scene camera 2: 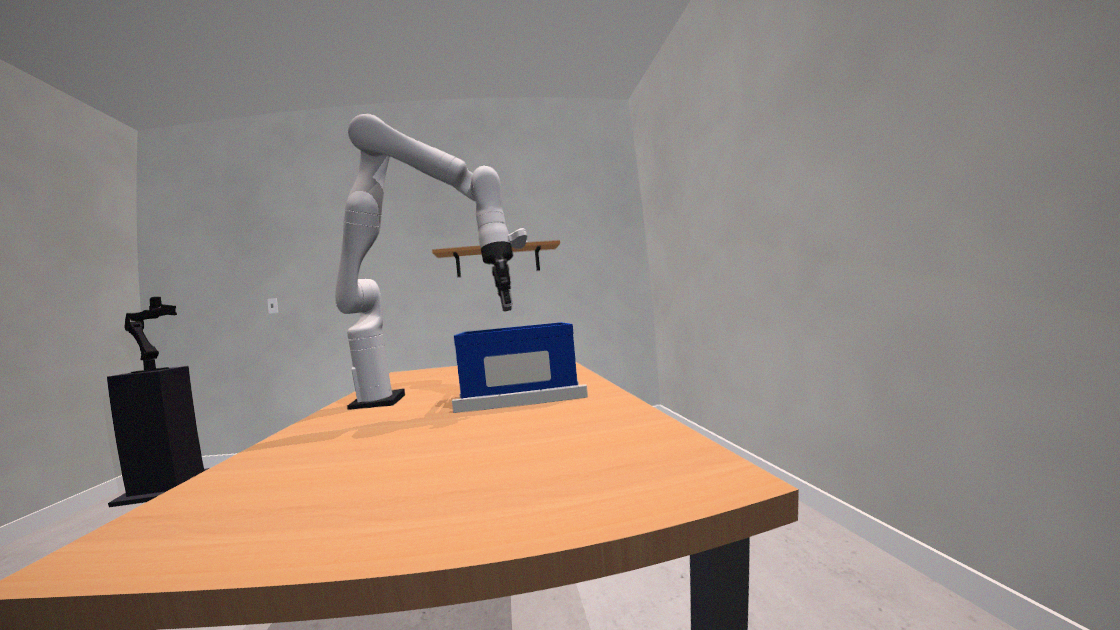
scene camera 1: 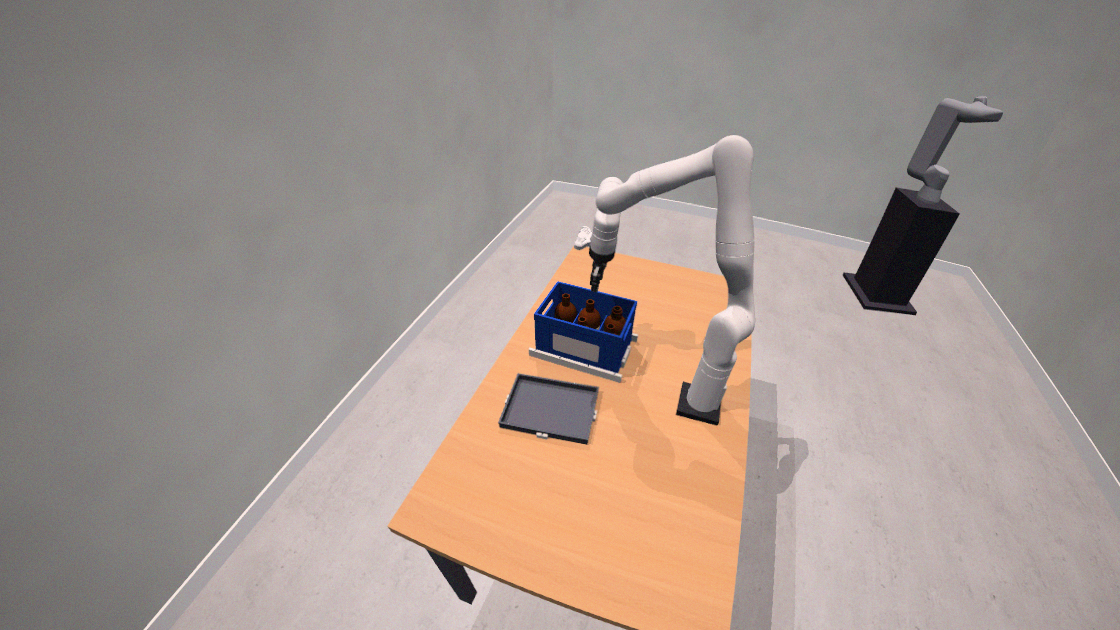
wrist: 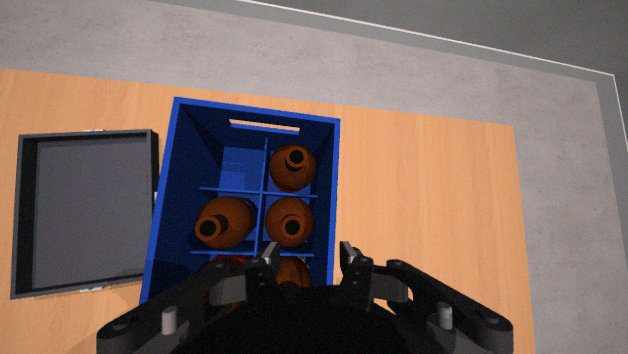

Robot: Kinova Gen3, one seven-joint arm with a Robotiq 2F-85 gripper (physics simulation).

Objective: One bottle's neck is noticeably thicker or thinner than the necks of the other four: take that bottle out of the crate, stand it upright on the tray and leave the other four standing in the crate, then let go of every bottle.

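Frame: origin at the arm's base, x right, y ahead, z up, level; metres.
Seen in the pictures: gripper, fingertip midpoint: [scene camera 2: 508, 308] [scene camera 1: 596, 284] [wrist: 309, 253]; arm's base, origin of the base link: [scene camera 2: 375, 396] [scene camera 1: 701, 400].
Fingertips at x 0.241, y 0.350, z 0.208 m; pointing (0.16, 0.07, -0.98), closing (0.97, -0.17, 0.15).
Observation:
Pixels of each thing's top centre, then the offset from my fingertips to it. "*": a spot on its surface instead. Level surfaces: height alone.
- blue crate, middle of its top: [wrist: 249, 231] [scene camera 2: 513, 328] [scene camera 1: 587, 307] dx -0.054, dy +0.022, dz -0.049 m
- more, middle of its top: [wrist: 199, 317] [scene camera 1: 610, 326] dx -0.116, dy -0.056, dz -0.061 m
- dark grey tray, surface spot: [wrist: 90, 210] [scene camera 1: 551, 411] * dx -0.334, dy +0.087, dz -0.219 m
- wooden table, its level: dz -0.225 m
The blue crate [scene camera 1: 543, 336] [scene camera 2: 561, 360] [wrist: 160, 200] holds brown bottles. In the wrist view, one bottle [wrist: 292, 177] stands in the top right compartment, one [wrist: 237, 220] in the middle left and one [wrist: 290, 212] in the middle right; the top left compartment is empty. Another bottle [wrist: 295, 272] shows partly between my fingers, and part of one more [wrist: 231, 261] shows behind the left finger. I cannot tell which neck differs. My gripper [scene camera 1: 595, 289] [scene camera 2: 506, 307] [wrist: 309, 253] is open and empty, above the crate's rim. The dark grey tray [scene camera 1: 548, 407] [wrist: 90, 210] is empty.
Pale strips [scene camera 1: 575, 365] [scene camera 2: 520, 398] edge the crate's base on the wooden table [scene camera 1: 595, 501] [scene camera 2: 501, 485] [wrist: 425, 200]. Inside the crate, blue dividers [wrist: 262, 165] separate the compartments. Another small arm on a black pedestal [scene camera 1: 908, 250] [scene camera 2: 154, 423] stands away from the table.

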